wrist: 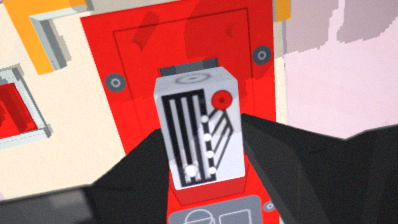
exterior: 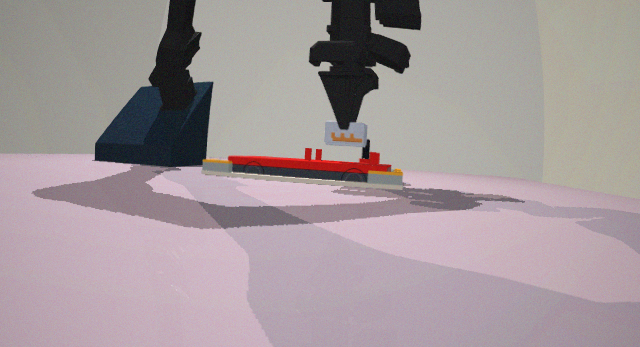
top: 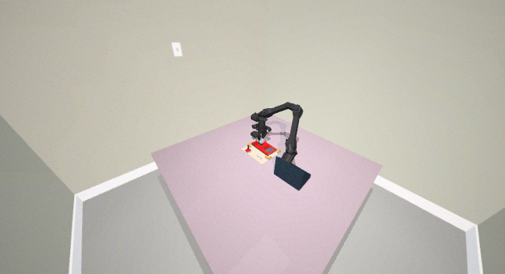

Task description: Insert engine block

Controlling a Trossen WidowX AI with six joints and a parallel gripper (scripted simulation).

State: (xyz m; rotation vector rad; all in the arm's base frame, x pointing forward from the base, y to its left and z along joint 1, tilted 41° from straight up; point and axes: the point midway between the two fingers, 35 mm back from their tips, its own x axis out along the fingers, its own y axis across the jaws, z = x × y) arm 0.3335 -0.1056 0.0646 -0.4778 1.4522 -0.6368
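Now: gripper tip 10 mm above the engine block. The rest, counted from my gripper tip: beige plate: 50 mm below, 40 mm behind, 30 mm to the left; then black peg: 130 mm to the left, 30 mm below, 20 mm ahead.
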